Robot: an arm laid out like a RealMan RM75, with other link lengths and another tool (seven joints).
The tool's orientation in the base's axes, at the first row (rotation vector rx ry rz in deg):
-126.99 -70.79 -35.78
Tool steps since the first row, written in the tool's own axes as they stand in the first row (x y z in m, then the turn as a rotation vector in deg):
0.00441 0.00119 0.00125 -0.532 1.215 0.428
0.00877 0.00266 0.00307 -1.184 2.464 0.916
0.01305 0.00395 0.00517 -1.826 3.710 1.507
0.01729 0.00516 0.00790 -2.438 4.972 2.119
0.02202 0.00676 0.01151 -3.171 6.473 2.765
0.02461 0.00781 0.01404 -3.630 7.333 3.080
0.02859 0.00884 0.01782 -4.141 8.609 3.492
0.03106 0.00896 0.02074 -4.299 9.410 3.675
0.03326 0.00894 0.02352 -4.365 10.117 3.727
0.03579 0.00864 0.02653 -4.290 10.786 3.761
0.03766 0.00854 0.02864 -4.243 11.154 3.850
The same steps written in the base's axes. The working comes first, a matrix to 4 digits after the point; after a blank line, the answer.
The tool's axes in the first row as the columns of a matrix, in the base's axes (used below as rounded here):
0.4770 0.8678 0.1394
0.6268 -0.4470 0.6381
0.6161 -0.2170 -0.7572

0.00331 0.00303 0.00151 0.860 -0.603 -0.916
0.00692 0.00627 0.00250 1.701 -1.259 -1.958
0.01037 0.00971 0.00327 2.559 -1.841 -3.071
0.01383 0.01357 0.00355 3.447 -2.398 -4.185
0.01797 0.01812 0.00338 4.490 -3.117 -5.452
0.02047 0.02089 0.00284 5.061 -3.588 -6.160
0.02379 0.02534 0.00220 5.982 -4.216 -7.064
0.02548 0.02870 0.00149 6.628 -4.556 -7.473
0.02690 0.03186 0.00074 7.217 -4.880 -7.707
0.02827 0.03550 0.00009 7.838 -5.110 -7.831
0.02937 0.03806 -0.00034 8.192 -5.189 -7.950

